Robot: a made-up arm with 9 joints. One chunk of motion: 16 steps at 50 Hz.
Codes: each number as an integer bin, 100 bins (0 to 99) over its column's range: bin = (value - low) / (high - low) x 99, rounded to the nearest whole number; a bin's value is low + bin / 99 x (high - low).
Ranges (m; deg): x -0.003..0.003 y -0.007..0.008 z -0.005..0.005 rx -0.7..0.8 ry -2..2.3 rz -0.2..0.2
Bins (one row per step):
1: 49 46 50 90 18 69
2: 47 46 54 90 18 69
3: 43 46 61 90 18 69
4: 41 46 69 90 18 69
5: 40 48 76 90 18 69
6: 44 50 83 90 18 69
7: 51 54 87 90 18 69
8: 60 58 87 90 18 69
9: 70 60 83 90 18 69
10: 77 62 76 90 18 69
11: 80 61 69 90 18 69
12: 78 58 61 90 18 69
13: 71 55 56 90 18 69
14: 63 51 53 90 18 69
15: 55 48 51 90 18 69
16: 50 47 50 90 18 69
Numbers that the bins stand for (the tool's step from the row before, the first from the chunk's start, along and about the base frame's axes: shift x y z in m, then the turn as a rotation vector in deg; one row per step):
1: -0.00003 -0.00003 0.00005 0.664 -1.218 0.079
2: -0.00015 -0.00003 0.00045 0.664 -1.218 0.079
3: -0.00039 -0.00003 0.00116 0.664 -1.218 0.079
4: -0.00052 -0.00003 0.00197 0.664 -1.218 0.079
5: -0.00058 0.00027 0.00268 0.664 -1.218 0.079
6: -0.00033 0.00058 0.00338 0.664 -1.218 0.079
7: 0.00009 0.00118 0.00379 0.664 -1.218 0.079
8: 0.00064 0.00179 0.00379 0.664 -1.218 0.079
9: 0.00124 0.00209 0.00338 0.664 -1.218 0.079
10: 0.00167 0.00239 0.00268 0.664 -1.218 0.079
11: 0.00185 0.00224 0.00197 0.664 -1.218 0.079
12: 0.00173 0.00179 0.00116 0.664 -1.218 0.079
13: 0.00130 0.00133 0.00066 0.664 -1.218 0.079
14: 0.00082 0.00073 0.00035 0.664 -1.218 0.079
15: 0.00033 0.00027 0.00015 0.664 -1.218 0.079
16: 0.00003 0.00012 0.00005 0.664 -1.218 0.079

